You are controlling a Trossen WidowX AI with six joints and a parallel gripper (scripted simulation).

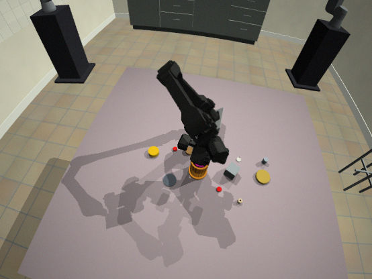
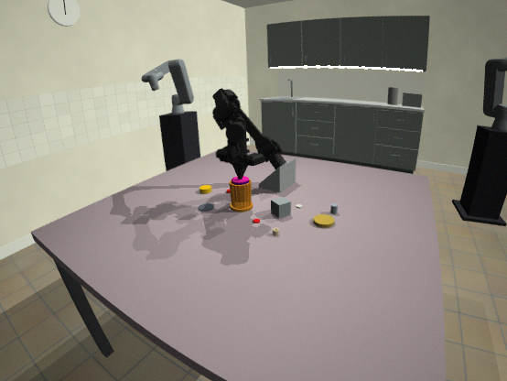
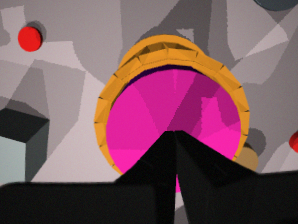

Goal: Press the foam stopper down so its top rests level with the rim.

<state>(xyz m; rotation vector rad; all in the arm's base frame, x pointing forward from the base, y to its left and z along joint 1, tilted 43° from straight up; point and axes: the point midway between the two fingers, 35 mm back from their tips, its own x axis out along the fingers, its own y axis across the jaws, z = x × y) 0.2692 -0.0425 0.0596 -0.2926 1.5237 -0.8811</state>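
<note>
Right now the magenta foam stopper is 5 cm below my hand. From my hand the other things lie so: grey cube 15 cm to the left, 12 cm below; red button 8 cm ahead, 10 cm to the left, 14 cm below; brown disc 10 cm behind, 4 cm to the right, 14 cm below.
</note>
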